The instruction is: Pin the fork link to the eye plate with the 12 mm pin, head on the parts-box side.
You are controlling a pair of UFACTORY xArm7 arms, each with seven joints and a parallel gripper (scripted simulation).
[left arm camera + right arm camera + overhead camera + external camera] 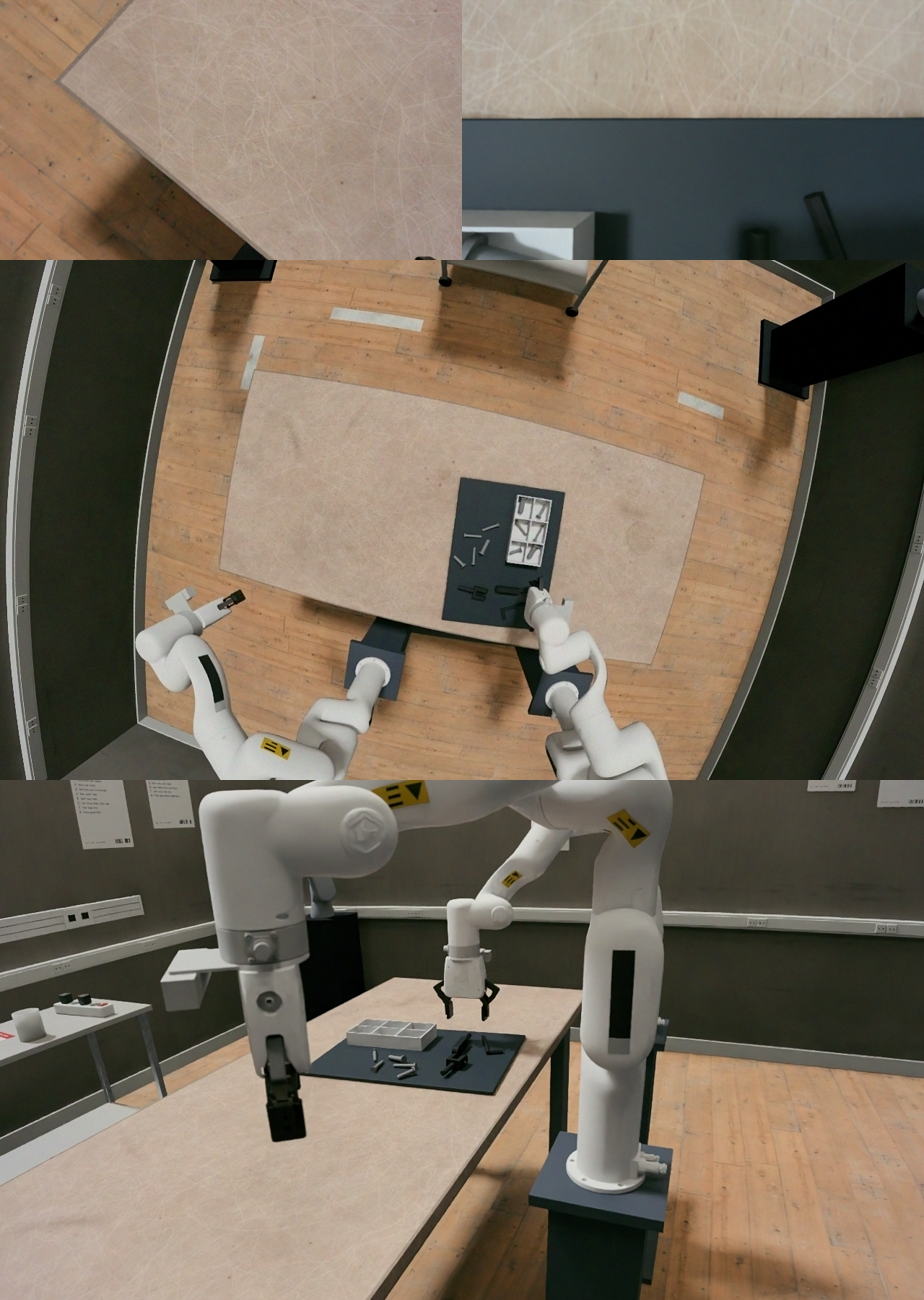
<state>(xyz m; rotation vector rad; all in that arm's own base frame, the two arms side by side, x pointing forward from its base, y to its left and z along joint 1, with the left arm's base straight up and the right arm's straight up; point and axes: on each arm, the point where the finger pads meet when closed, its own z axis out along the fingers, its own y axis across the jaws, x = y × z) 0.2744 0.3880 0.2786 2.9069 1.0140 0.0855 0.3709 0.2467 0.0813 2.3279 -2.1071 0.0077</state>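
My right gripper is now 60 mm to the right of the black eye plate and 60 mm above it. Round my right hand: black l-shaped piece 70 mm below, 70 mm behind, 40 mm to the left; white parts box 200 mm ahead, 60 mm below, 40 mm to the left; dark mat 100 mm to the left, 100 mm ahead, 80 mm below.
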